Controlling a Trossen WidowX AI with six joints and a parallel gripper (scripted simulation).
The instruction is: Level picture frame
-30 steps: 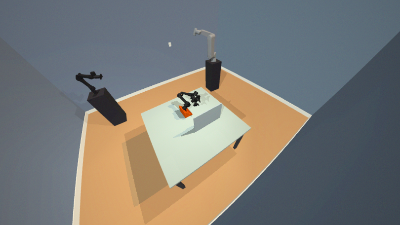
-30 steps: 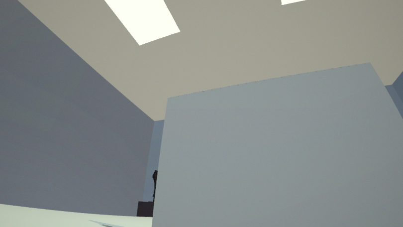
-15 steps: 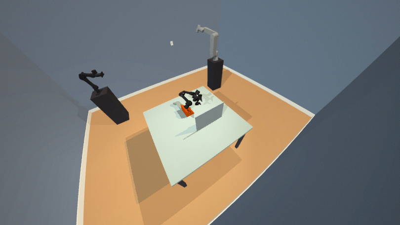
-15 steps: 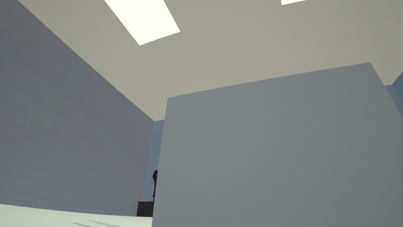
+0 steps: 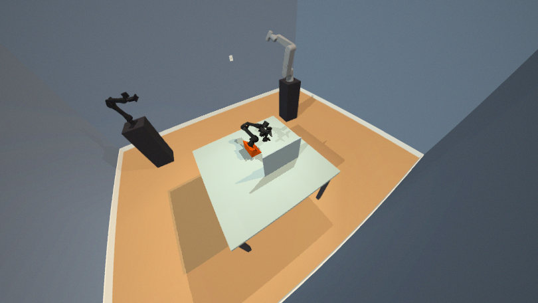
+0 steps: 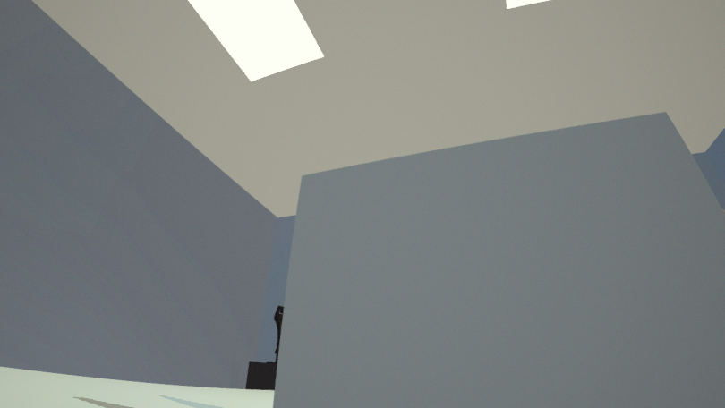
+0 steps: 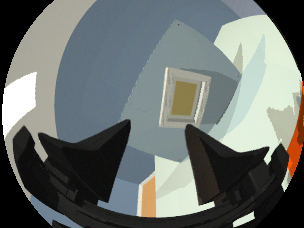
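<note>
The picture frame is 19 cm ahead of my gripper tip and 9 cm below it. The rest, counted from my gripper tip: wall panel (20 cm ahead, 1 cm to the left, 10 cm below).
</note>
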